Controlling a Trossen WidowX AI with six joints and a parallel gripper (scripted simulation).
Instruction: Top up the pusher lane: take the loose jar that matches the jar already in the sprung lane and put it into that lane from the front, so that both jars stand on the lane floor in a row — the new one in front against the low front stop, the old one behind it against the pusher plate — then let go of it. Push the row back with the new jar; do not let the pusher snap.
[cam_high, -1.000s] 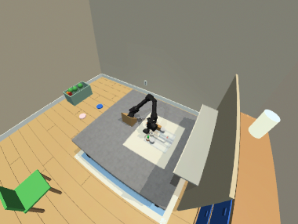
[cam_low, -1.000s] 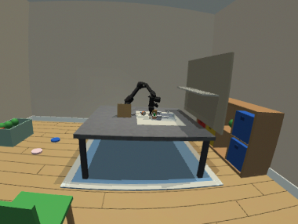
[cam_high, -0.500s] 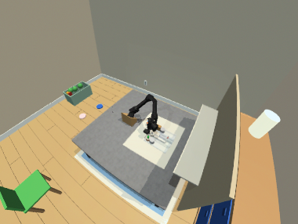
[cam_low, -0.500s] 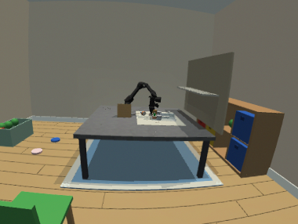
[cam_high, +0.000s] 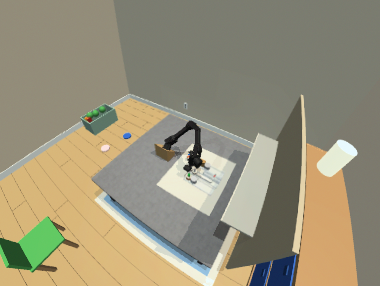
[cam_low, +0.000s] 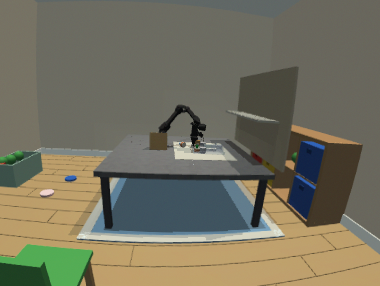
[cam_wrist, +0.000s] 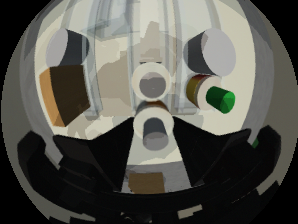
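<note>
Right now my gripper tip is 4 cm short of the brown box, 13 cm to the right of it and 1 cm above it. Also, from my gripper tip: lane: 18 cm ahead, 3 cm to the left, 3 cm below.
</note>
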